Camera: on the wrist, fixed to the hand. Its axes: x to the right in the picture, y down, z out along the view.
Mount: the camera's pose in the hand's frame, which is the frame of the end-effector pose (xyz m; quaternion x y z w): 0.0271 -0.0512 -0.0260 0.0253 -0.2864 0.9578 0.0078
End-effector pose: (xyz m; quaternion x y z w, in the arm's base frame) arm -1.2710 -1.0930 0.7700 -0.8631 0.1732 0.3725 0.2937
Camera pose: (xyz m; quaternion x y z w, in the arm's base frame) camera -1.2125 -1.0724 0.7835 -0.2733 -0.7533 -0.5270 0.2830
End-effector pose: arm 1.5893 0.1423 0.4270 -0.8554 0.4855 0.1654 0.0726
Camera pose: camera 1.6514 0.1396 0.4399 0.5075 0.8064 0.3035 0.0028
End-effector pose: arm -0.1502 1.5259 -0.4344 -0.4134 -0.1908 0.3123 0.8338
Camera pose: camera -0.0968 1.5057 -0.4066 0.0754 -0.1636 -0.9242 0.3368
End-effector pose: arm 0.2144 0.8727 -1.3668 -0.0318 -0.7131 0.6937 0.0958
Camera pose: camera 0.1970 0.9013 -1.3128 0.4821 -0.0150 -0.1243 0.8671
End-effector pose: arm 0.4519 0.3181 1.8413 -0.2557 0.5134 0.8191 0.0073
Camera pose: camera 0.4531 0.3135 1.7780 -0.7245 -0.2675 -0.0736 0.6310
